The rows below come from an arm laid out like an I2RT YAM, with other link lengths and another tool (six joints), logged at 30 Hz.
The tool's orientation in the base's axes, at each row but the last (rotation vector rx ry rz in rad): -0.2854, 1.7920, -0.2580; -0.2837, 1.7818, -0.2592; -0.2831, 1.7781, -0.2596; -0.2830, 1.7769, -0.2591; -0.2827, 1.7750, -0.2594; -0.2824, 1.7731, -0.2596; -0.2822, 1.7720, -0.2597; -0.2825, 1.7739, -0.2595; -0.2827, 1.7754, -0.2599; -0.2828, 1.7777, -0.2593; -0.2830, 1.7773, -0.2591; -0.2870, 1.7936, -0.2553
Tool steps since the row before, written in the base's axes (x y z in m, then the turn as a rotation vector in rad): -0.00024, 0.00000, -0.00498, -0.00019, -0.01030, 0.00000; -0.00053, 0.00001, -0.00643, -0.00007, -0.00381, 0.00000; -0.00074, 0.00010, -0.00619, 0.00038, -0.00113, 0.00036; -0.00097, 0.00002, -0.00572, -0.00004, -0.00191, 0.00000; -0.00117, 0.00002, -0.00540, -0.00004, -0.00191, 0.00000; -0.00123, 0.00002, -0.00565, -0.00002, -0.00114, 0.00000; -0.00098, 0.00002, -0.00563, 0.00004, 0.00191, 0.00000; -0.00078, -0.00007, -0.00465, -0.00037, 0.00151, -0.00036; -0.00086, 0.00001, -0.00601, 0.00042, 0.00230, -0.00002; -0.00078, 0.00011, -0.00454, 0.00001, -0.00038, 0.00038; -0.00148, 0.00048, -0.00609, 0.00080, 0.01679, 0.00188; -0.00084, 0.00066, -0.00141, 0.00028, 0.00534, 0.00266
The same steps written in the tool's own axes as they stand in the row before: 0.00462, 0.00163, 0.00093, 0.00342, -0.00972, 0.00005; 0.00602, 0.00212, 0.00092, 0.00126, -0.00359, 0.00002; 0.00582, 0.00214, 0.00064, -0.00004, -0.00120, 0.00032; 0.00546, 0.00192, 0.00031, 0.00063, -0.00180, 0.00000; 0.00521, 0.00183, 0.00003, 0.00063, -0.00180, 0.00000; 0.00546, 0.00191, 0.00002, 0.00038, -0.00108, 0.00001; 0.00539, 0.00190, 0.00025, -0.00063, 0.00180, 0.00000; 0.00447, 0.00148, 0.00025, -0.00008, 0.00156, -0.00032; 0.00571, 0.00200, 0.00047, -0.00083, 0.00216, 0.00036; 0.00431, 0.00162, 0.00024, -0.00023, -0.00048, -0.00007; 0.00576, 0.00250, -0.00012, -0.00740, 0.01521, -0.00001; 0.00127, 0.00113, -0.00050, -0.00425, 0.00417, -0.00047
